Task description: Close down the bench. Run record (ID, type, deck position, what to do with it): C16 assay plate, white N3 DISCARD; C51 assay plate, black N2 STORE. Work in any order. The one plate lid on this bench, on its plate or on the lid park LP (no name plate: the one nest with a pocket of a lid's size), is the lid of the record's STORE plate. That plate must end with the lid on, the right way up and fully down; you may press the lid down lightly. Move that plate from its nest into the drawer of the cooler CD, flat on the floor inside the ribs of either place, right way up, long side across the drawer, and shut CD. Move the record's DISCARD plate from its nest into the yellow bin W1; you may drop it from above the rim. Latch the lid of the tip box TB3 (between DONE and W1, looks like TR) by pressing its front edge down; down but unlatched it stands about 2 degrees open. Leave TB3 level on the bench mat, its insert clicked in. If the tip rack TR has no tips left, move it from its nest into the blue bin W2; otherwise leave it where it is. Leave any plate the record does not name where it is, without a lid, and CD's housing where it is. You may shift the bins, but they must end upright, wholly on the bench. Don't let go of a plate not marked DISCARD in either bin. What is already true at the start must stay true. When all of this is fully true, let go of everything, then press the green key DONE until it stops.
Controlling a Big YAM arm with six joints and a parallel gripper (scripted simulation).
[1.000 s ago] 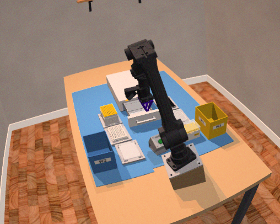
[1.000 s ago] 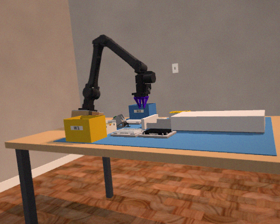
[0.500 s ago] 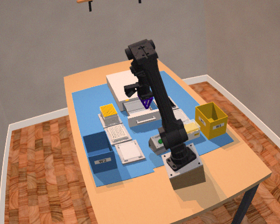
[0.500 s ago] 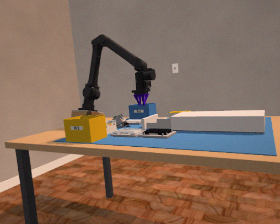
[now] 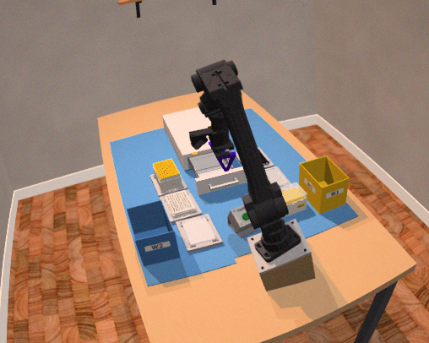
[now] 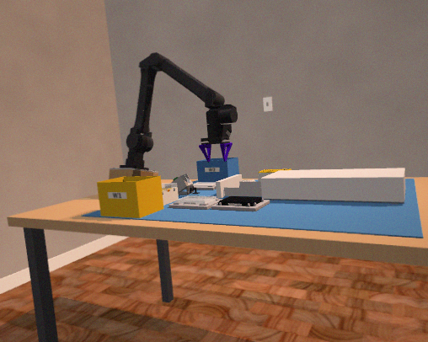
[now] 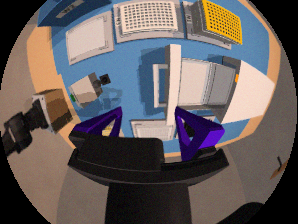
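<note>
Now: the plate lid 150 mm behind my hand, 170 mm to the left of it and 130 mm below it. Round my hand: green key DONE (220 mm behind, 20 mm to the left, 80 mm below); then cooler drawer (160 mm ahead, 20 mm to the right, 120 mm below); then white assay plate (20 mm ahead, 170 mm to the left, 130 mm below).
</note>
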